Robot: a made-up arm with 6 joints. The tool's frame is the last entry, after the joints. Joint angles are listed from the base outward.
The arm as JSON. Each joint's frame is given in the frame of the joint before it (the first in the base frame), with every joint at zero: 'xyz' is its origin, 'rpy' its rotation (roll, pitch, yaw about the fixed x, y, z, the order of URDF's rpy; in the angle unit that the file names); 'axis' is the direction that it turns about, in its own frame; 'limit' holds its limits. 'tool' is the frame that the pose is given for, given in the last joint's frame.
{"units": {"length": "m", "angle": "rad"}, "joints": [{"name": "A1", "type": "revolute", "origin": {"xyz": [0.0, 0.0, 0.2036], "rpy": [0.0, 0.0, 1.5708]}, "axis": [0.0, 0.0, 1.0], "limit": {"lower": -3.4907, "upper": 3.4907}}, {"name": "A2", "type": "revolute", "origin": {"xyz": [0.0, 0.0, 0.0], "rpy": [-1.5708, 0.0, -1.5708]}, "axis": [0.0, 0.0, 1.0], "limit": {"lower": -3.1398, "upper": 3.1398}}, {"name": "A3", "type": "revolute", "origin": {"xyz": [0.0, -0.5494, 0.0], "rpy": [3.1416, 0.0, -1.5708]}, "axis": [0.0, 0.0, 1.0], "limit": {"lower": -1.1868, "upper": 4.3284}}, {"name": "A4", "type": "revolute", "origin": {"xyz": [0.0, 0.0, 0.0], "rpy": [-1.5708, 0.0, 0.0]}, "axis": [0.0, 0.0, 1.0], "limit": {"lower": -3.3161, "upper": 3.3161}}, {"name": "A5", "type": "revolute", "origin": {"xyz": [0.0, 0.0, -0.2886], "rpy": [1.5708, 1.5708, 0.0]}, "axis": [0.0, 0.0, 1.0], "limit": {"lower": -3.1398, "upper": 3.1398}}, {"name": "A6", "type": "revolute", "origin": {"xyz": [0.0, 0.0, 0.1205], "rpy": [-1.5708, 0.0, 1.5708]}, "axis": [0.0, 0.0, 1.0], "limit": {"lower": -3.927, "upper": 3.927}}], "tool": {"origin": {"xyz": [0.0, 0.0, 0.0], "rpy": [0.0, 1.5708, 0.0]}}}
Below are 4 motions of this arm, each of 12 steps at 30 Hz.
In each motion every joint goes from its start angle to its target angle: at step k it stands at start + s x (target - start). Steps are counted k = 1, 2, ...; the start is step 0. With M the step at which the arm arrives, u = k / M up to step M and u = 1 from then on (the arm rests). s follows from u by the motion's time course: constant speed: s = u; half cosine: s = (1 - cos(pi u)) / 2; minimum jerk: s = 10 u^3 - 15 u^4 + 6 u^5.
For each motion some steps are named. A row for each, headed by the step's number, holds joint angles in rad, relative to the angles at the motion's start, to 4 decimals.
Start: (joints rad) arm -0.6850 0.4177 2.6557 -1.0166 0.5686 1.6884
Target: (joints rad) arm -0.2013 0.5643 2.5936 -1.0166 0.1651 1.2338
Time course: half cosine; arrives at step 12
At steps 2, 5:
2: 0.0324 0.0098 -0.0042 0.0000 -0.0270 -0.0305
5: 0.1793 0.0543 -0.0230 0.0000 -0.1495 -0.1685

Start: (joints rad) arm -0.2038 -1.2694 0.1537 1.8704 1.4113 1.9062
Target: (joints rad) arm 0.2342 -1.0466 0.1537 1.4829 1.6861 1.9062
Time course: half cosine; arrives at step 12
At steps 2, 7, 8, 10, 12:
2: 0.0293 0.0149 0.0000 -0.0260 0.0184 0.0000
7: 0.2757 0.1402 0.0000 -0.2439 0.1730 0.0000
8: 0.3285 0.1671 0.0000 -0.2906 0.2061 0.0000
10: 0.4087 0.2079 0.0000 -0.3615 0.2564 0.0000
12: 0.4380 0.2228 0.0000 -0.3875 0.2748 0.0000

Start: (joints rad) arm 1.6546 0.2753 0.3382 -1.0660 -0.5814 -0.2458
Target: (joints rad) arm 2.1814 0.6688 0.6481 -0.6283 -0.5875 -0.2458
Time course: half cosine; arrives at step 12
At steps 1, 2, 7, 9, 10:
1: 0.0090 0.0067 0.0053 0.0075 -0.0001 0.0000
2: 0.0353 0.0264 0.0208 0.0293 -0.0004 0.0000
7: 0.3316 0.2477 0.1951 0.2755 -0.0038 0.0000
9: 0.4497 0.3359 0.2645 0.3736 -0.0052 0.0000
10: 0.4915 0.3671 0.2891 0.4084 -0.0057 0.0000

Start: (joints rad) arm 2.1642 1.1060 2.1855 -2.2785 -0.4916 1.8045
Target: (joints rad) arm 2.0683 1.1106 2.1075 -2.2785 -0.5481 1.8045
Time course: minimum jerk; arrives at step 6
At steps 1, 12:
1: -0.0034 0.0002 -0.0028 0.0000 -0.0020 0.0000
12: -0.0959 0.0046 -0.0780 0.0000 -0.0565 0.0000

